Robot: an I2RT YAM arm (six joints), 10 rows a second.
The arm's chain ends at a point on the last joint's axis. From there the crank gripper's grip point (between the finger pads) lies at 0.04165 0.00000 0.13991 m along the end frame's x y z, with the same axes.
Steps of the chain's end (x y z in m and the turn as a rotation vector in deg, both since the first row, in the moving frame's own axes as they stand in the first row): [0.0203 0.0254 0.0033 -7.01 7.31 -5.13]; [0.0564 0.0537 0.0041 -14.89 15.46 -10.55]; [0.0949 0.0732 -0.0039 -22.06 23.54 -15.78]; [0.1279 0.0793 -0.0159 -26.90 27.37 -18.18]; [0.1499 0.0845 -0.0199 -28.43 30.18 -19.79]
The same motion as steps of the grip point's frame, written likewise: [0.0383 0.0376 -0.0039 -7.01 7.31 -5.13]; [0.0942 0.0767 -0.0155 -14.89 15.46 -10.55]; [0.1509 0.1020 -0.0392 -22.06 23.54 -15.78]; [0.1922 0.1125 -0.0610 -26.90 27.37 -18.18]; [0.2195 0.1166 -0.0709 -28.43 30.18 -19.79]
